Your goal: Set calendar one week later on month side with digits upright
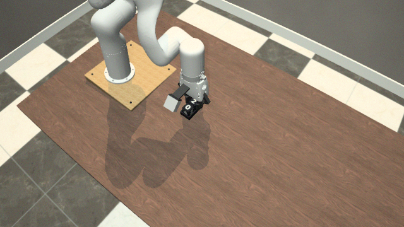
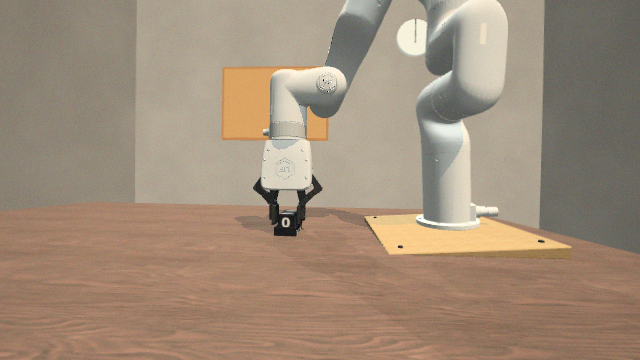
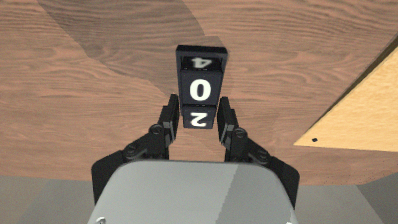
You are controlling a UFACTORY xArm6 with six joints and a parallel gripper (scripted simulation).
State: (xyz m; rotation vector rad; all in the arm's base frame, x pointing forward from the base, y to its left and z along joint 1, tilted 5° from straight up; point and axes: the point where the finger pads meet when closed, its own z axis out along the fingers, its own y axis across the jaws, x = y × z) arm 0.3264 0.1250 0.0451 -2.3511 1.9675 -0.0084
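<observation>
My gripper is now 3 cm above the black tray and 2 cm to the left of it. From my hand the other things lie so: black cube 3 cm to the right, 1 cm below, 1 cm ahead.
</observation>
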